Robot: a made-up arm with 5 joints. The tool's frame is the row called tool. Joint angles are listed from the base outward. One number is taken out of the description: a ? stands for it. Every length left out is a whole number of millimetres.
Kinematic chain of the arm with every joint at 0, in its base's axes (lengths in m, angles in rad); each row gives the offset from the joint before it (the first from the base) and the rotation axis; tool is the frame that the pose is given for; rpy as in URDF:
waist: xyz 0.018 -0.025 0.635 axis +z
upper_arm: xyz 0.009 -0.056 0 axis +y
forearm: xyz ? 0 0.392 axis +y
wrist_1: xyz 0.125 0 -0.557 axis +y
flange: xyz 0.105 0 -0.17 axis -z
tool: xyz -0.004 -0.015 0 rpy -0.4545 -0.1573 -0.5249
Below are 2 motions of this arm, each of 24 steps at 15 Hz.
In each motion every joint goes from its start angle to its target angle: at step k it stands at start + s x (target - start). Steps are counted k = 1, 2, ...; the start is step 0. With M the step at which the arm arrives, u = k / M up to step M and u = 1 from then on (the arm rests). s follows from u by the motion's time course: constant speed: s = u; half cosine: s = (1 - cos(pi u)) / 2; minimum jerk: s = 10 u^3 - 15 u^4 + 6 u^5.
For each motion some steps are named. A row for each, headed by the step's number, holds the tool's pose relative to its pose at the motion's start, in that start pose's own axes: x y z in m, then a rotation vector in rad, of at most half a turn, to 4 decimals.
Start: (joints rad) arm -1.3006 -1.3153 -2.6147 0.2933 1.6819
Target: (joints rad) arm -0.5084 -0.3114 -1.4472 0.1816 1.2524
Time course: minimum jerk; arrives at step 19
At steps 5, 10, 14, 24:
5: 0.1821 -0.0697 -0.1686 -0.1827 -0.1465 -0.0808
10: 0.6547 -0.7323 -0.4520 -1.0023 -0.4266 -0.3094
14: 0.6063 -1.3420 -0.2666 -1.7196 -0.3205 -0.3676
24: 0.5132 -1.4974 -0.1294 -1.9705 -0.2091 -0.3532

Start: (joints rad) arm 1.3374 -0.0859 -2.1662 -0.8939 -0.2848
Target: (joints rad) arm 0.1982 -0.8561 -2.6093 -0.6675 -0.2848
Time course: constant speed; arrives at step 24
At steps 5, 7, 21, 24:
5: 0.2265 0.0723 -0.0674 0.1095 -0.2706 0.1148
7: 0.3116 0.1218 -0.0678 0.1659 -0.3734 0.1599
21: 0.5727 0.6176 0.3167 0.7470 -0.9574 0.4485
24: 0.5280 0.7051 0.4623 0.9097 -1.0409 0.5014

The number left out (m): 0.101
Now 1 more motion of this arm.
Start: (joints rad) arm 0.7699 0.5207 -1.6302 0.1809 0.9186
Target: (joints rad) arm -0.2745 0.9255 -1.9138 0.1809 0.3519
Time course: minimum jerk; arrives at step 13
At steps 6, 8, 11, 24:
6: 0.4392 -0.1481 -0.1237 -0.1395 -0.2868 -0.1572
8: 0.6938 -0.3475 -0.1468 -0.2690 -0.4437 -0.2573
11: 0.8785 -0.5932 -0.1273 -0.4113 -0.5624 -0.3511
24: 0.8946 -0.6226 -0.1229 -0.4277 -0.5735 -0.3614

